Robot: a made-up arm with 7 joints.
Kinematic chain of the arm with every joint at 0, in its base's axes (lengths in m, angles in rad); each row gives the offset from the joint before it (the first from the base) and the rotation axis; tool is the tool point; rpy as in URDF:
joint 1: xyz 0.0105 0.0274 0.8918 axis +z
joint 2: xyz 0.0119 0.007 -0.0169 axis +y
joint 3: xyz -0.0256 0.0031 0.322 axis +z
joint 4: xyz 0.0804 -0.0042 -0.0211 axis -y
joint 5: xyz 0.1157 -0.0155 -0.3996 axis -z
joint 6: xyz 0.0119 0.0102 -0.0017 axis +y
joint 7: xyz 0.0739 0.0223 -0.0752 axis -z
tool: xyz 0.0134 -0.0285 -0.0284 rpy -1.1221 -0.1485 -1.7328
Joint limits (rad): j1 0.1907..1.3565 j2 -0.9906..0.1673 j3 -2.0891..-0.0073 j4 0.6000..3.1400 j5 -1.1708..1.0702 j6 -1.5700..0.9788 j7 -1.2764..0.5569
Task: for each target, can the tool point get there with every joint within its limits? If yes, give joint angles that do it. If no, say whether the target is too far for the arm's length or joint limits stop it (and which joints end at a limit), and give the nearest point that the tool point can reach.
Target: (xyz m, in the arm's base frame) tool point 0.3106 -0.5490 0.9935
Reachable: yes | joints 0.9217 -0.7962 -1.6030 1.0236 0.5581 -0.4436 -1.1124
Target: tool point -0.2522 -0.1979 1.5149
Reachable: yes | joints 0.4387 -0.4168 -0.3373 2.7152 0.8059 -1.0967 -1.1289
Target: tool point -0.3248 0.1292 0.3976
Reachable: no: joint limits stop it (at a limit: joint 1, joint 2, joint 3, joint 4, joint 5) | nearest point -0.2066 -0.3171 0.6344 | short by 0.519 m
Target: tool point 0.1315 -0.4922 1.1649
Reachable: yes | joints 0.4593 -0.4467 -1.5285 0.9832 -0.0863 -1.0651 -0.5232
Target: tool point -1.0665 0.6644 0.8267
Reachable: no: too far | nearest point -0.6710 0.0794 1.1514 | short by 0.777 m
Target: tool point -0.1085 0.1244 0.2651
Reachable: no: joint limits stop it (at a limit: joint 1, joint 2, joint 3, joint 4, joint 5) | nearest point -0.1474 -0.3508 0.5730 | short by 0.568 m
